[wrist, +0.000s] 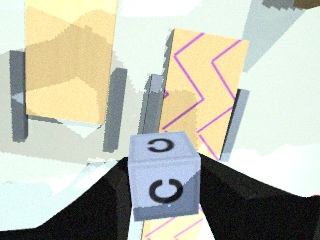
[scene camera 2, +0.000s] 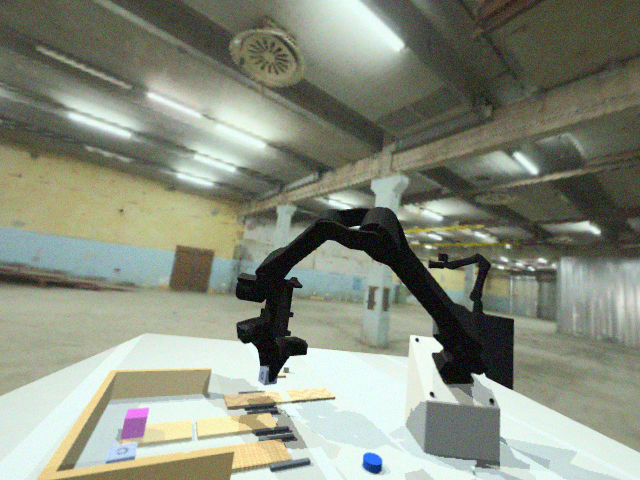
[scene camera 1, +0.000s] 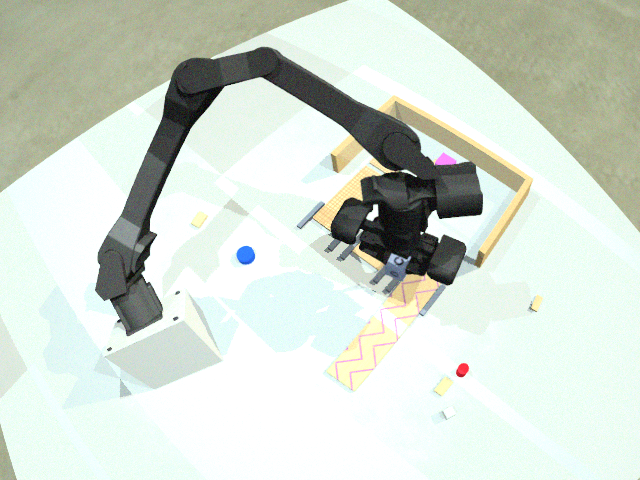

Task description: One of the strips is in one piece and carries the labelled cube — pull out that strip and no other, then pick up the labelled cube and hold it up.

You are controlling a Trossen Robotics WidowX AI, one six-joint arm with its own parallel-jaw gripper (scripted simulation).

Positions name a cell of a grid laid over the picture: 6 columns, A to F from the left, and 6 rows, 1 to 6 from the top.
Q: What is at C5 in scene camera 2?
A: My gripper.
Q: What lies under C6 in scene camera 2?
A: A zigzag strip.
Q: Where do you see a labelled cube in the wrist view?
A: D5
